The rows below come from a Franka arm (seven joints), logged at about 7 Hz.
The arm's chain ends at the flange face. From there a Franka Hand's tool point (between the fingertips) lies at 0.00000 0.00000 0.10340 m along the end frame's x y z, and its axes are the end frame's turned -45 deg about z.
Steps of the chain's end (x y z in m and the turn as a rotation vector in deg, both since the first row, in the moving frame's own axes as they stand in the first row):
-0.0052, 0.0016, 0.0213, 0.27, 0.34, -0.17
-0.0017, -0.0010, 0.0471, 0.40, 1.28, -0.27
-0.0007, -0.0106, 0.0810, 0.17, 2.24, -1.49
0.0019, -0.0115, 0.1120, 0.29, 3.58, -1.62
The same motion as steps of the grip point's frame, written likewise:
-0.0040, -0.0025, 0.0213, -0.05, 0.43, -0.17
0.0017, -0.0008, 0.0471, -0.62, 1.19, -0.27
0.0101, -0.0054, 0.0809, -1.46, 1.70, -1.49
0.0145, -0.0027, 0.1118, -2.33, 2.74, -1.62

